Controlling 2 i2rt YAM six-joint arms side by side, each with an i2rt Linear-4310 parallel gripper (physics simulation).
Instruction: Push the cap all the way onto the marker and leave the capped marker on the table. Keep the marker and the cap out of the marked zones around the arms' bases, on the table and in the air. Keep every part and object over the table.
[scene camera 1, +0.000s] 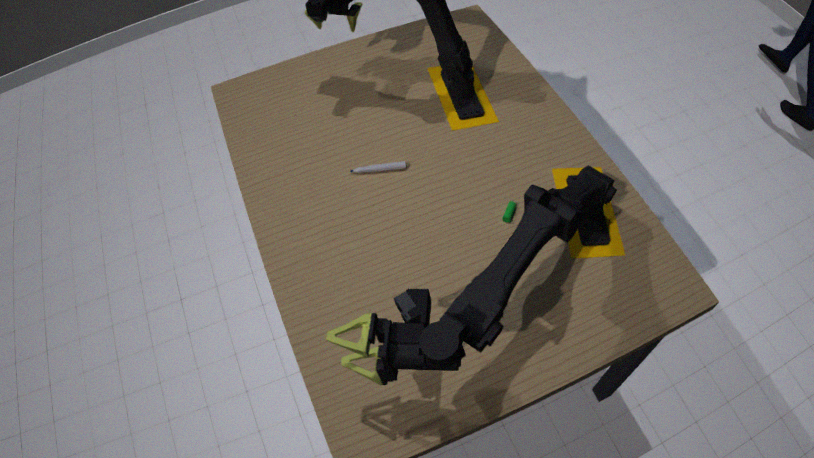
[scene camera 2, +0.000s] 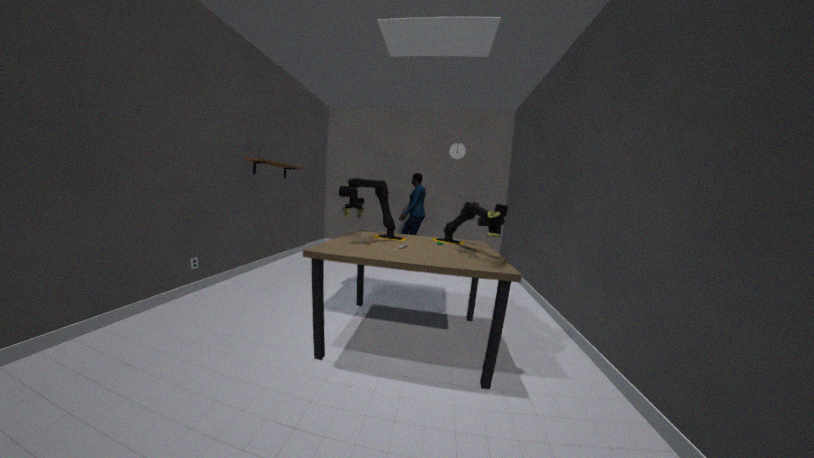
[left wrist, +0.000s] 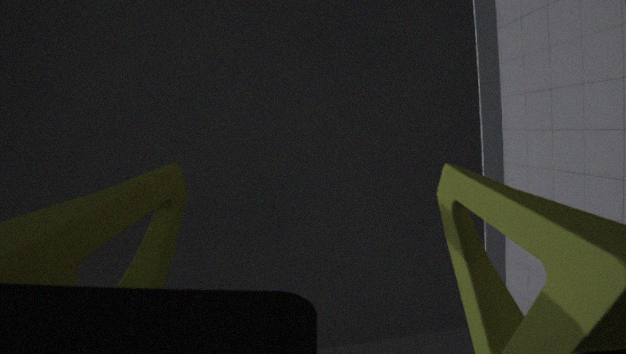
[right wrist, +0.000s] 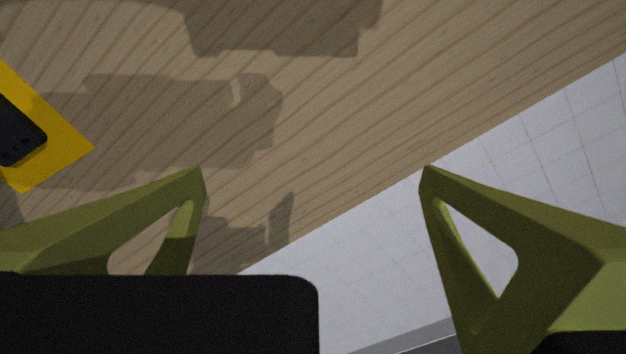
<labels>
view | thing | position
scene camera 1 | left gripper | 334, 348
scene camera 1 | arm base zone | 489, 116
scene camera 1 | arm base zone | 615, 248
</labels>
